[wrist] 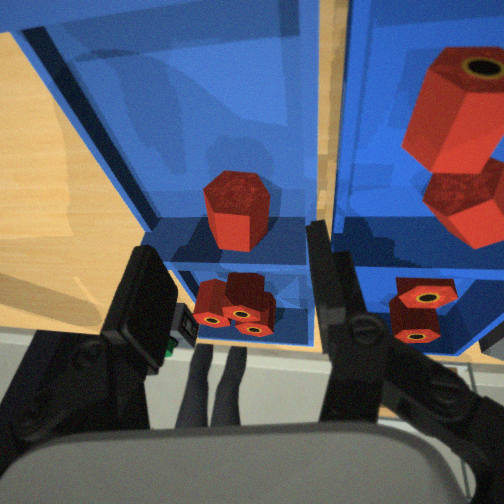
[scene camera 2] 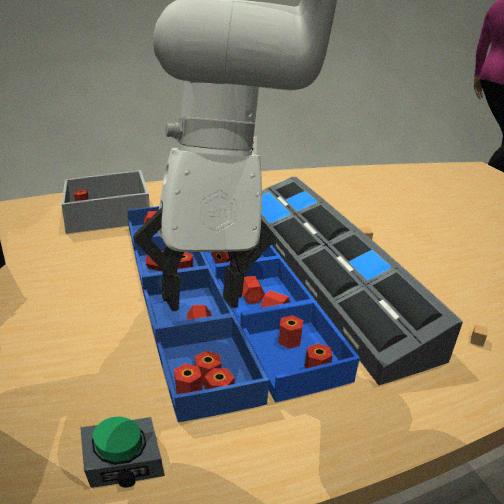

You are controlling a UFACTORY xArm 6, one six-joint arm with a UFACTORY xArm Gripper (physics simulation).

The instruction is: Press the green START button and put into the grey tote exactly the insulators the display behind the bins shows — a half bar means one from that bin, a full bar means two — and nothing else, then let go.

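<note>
My gripper [scene camera 2: 202, 299] is open, with its fingers lowered into a left-column compartment of the blue bin tray [scene camera 2: 240, 310]. They straddle a lone red hexagonal insulator [scene camera 2: 198, 311] lying there without touching it. In the wrist view the same insulator [wrist: 236, 210] sits just ahead of my open fingers [wrist: 230, 245]. The grey tote [scene camera 2: 105, 200] at the back left holds one red insulator [scene camera 2: 80, 195]. The dark display [scene camera 2: 350, 270] beside the bins shows blue patches at its far end [scene camera 2: 285, 204] and one in the middle [scene camera 2: 369, 264]. The green START button [scene camera 2: 117, 439] is at the front left.
Other compartments hold red insulators: three in the near left [scene camera 2: 205, 370], two in the near right [scene camera 2: 300, 340], two lying over in the middle right [scene camera 2: 260, 292]. A small wooden cube [scene camera 2: 478, 335] lies right of the display. A person [scene camera 2: 490, 75] stands at the back right.
</note>
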